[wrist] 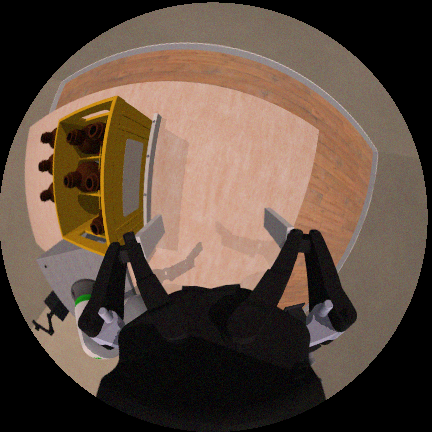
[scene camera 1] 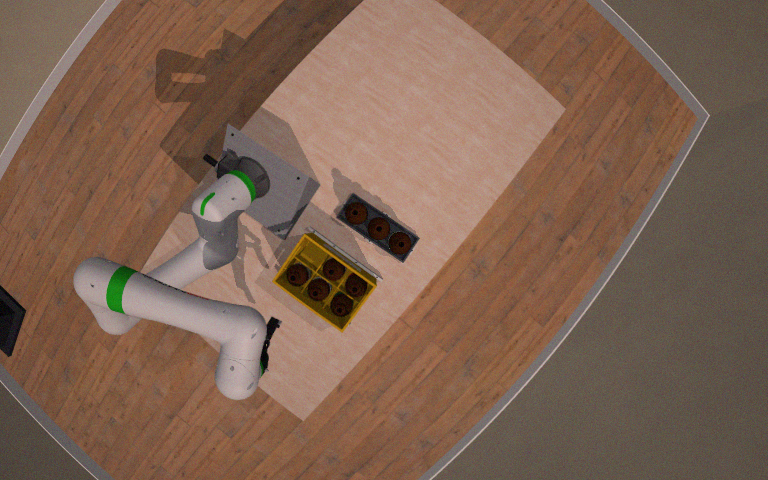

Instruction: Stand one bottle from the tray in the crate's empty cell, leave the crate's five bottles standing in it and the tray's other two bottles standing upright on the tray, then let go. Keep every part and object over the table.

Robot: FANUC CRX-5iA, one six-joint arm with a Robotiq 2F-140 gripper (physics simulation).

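Places are measured from the arm's base along level axes (x ahead, y left, z up), in centimetres.
Pixels of known places: gripper, between the fingertips: [wrist: 212,220] [scene camera 1: 271,340]; arm's base, origin of its link: [wrist: 88,293] [scene camera 1: 252,176].
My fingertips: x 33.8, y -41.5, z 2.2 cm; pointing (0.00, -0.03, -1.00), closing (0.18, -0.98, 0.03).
For each thing: its top centre in the pictures, then the offset to it from my fingertips. "spot": a spot on its surface instead.
- dark tray, a spot on its surface: [scene camera 1: 352,196] spot: dz -15.3, dx -3.3, dy +53.8 cm
- yellow crate, centre of its top: [wrist: 71,181] [scene camera 1: 323,284] dz +0.6, dx +4.8, dy +25.9 cm
- pale strip, a spot on its surface: [scene camera 1: 345,253] spot: dz -13.9, dx +5.3, dy +36.2 cm
- grey strip, a spot on its surface: [wrist: 151,165] spot: dz -15.8, dx +6.6, dy +15.4 cm
The dark tray [scene camera 1: 352,196] holds three brown bottles [scene camera 1: 378,228] [wrist: 46,165], which stand upright. The yellow crate [scene camera 1: 342,326] [wrist: 112,165] stands beside it with five upright brown bottles [scene camera 1: 318,289] [wrist: 91,181]. Its empty cell [scene camera 1: 306,258] is at the corner nearest the arm's grey base. My gripper [scene camera 1: 275,322] [wrist: 212,220] is open, with nothing between its fingers. It hangs above the table on the crate's side away from the tray, apart from the crate. In the wrist view the crate hides the tray and the lower parts of its bottles.
A pale strip [scene camera 1: 345,253] runs between crate and tray. In the wrist view a grey strip [wrist: 151,165] lies along the crate's near side. The grey base block [scene camera 1: 283,198] [wrist: 57,262] stands close to the crate. The table edge is below my gripper in the scene view.
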